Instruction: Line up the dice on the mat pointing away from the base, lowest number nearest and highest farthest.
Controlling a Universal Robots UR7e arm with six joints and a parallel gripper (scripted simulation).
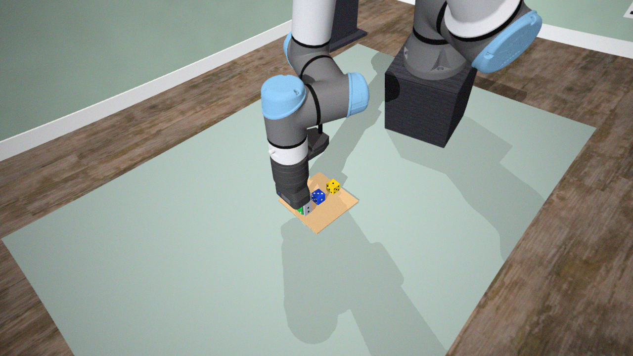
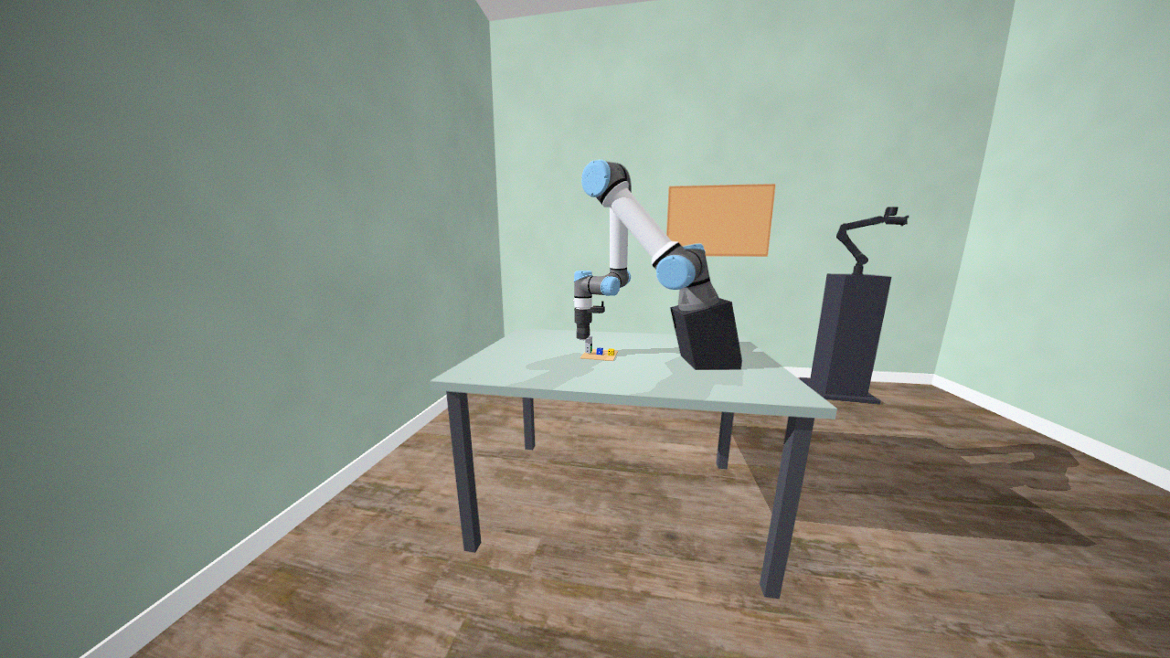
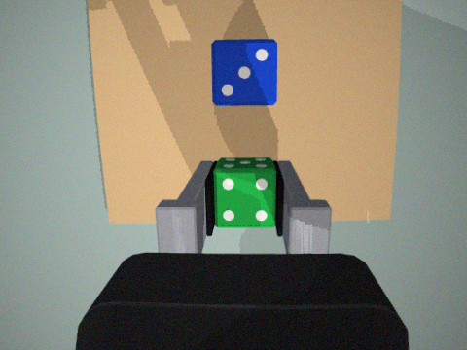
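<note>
My gripper is now 1 cm above the green die. Also, from my hand: yellow die: 10 cm behind, 1 cm below; blue die: 5 cm behind, 1 cm below; orange mat: 5 cm behind, 3 cm below.
</note>
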